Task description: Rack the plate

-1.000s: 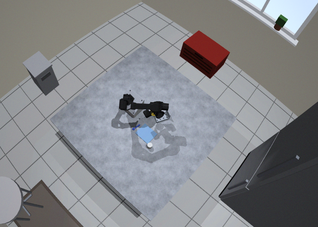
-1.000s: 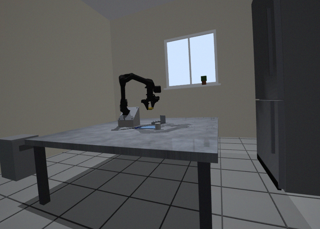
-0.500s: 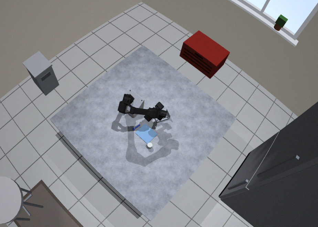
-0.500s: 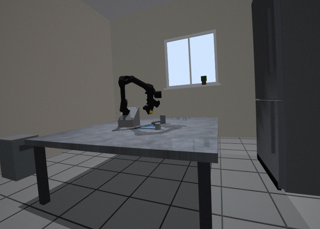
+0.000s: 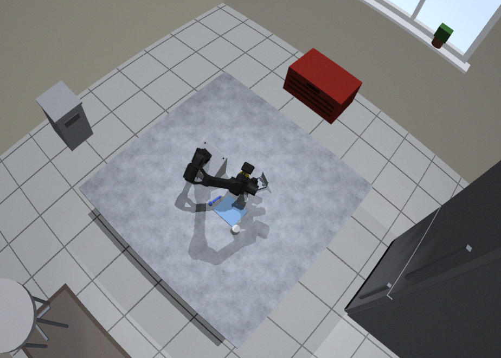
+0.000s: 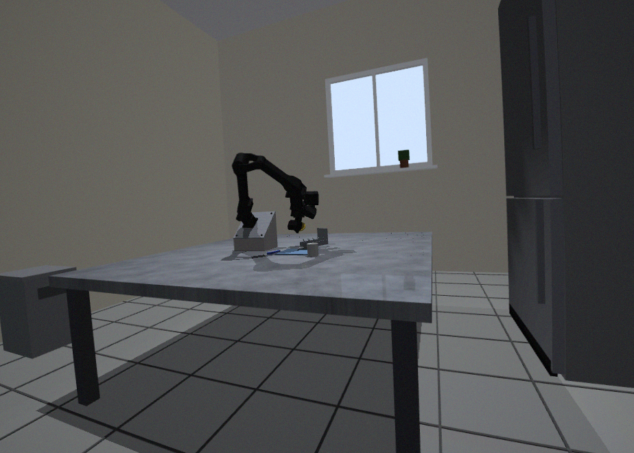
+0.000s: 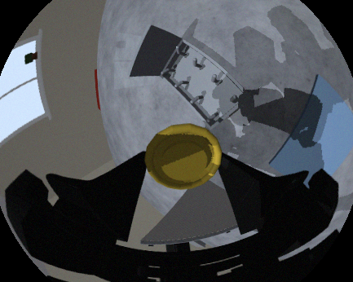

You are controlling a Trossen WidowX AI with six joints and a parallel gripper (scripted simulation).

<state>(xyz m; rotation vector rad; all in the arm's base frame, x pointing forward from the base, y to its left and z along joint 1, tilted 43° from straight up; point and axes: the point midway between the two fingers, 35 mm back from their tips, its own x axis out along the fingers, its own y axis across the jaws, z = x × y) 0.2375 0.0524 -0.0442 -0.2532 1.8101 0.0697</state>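
Now: gripper tip 70 mm above the grey dish rack, 60 mm short of it and 40 mm to the right of it. Also, from my gripper tip: white cup: 240 mm to the right, 190 mm ahead, 70 mm below; yellow plate: 10 mm above; blue mat: 170 mm to the right, 90 mm below, 80 mm ahead.
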